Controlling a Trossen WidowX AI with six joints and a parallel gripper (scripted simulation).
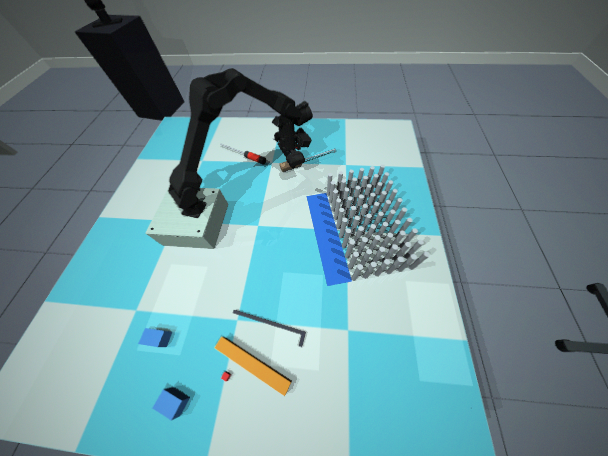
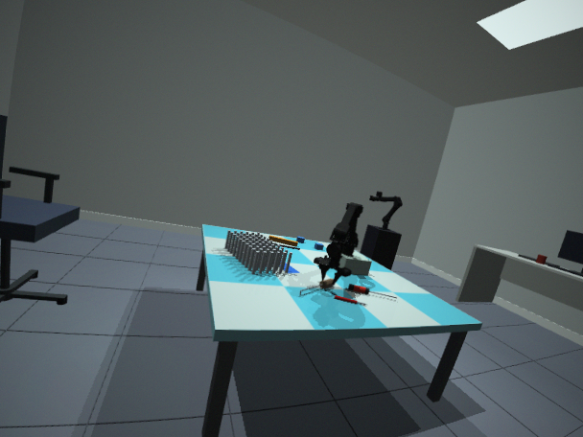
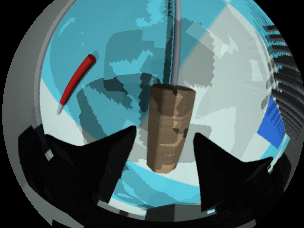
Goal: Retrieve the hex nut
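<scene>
Right now the wooden-handled tool is 80 mm ahead of my gripper tip, 60 mm to the left of it and 10 mm below it. From my gripper tip the other things lie so: blue taped strip (280 mm to the right, 220 mm ahead, 20 mm below); then orange flat bar (720 mm to the right, 120 mm ahead, 10 mm below); then small red screwdriver (140 mm to the left, 90 mm behind, 20 mm below).
</scene>
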